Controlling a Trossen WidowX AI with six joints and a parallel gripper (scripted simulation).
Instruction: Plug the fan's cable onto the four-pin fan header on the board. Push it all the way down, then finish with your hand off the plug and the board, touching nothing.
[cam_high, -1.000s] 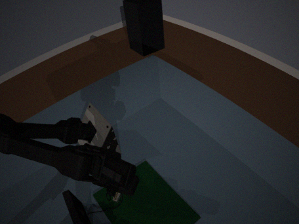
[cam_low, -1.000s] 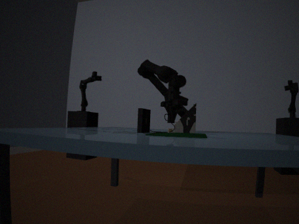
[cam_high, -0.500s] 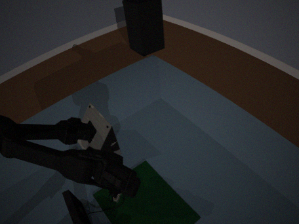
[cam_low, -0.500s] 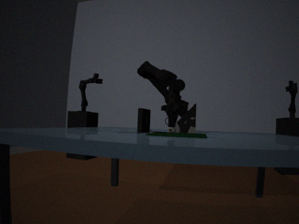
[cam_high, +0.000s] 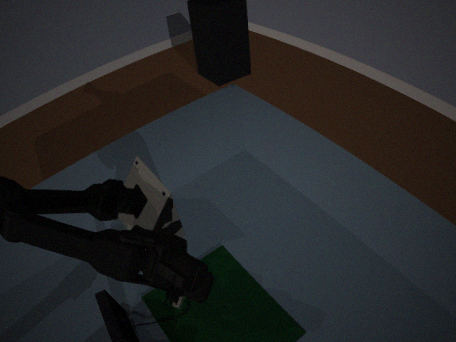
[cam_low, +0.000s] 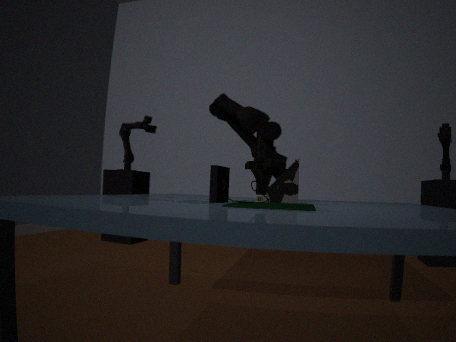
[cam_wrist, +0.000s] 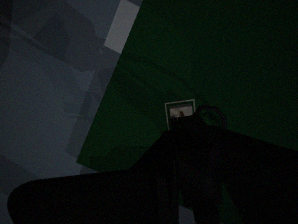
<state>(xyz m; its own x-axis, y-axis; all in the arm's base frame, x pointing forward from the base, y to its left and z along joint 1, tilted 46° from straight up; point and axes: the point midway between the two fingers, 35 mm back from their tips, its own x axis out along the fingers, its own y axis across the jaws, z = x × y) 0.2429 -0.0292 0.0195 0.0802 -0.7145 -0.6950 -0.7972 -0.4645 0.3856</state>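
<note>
The white four-pin header is 10 mm ahead of my gripper tip, 10 mm to the right of it and 40 mm below it. Round my gripper tip: green board: 90 mm ahead, 50 mm to the left, 60 mm below; black fan: 10 mm ahead, 140 mm to the right, 20 mm above; black plug: 10 mm ahead, 10 mm to the right, 10 mm above.
</note>
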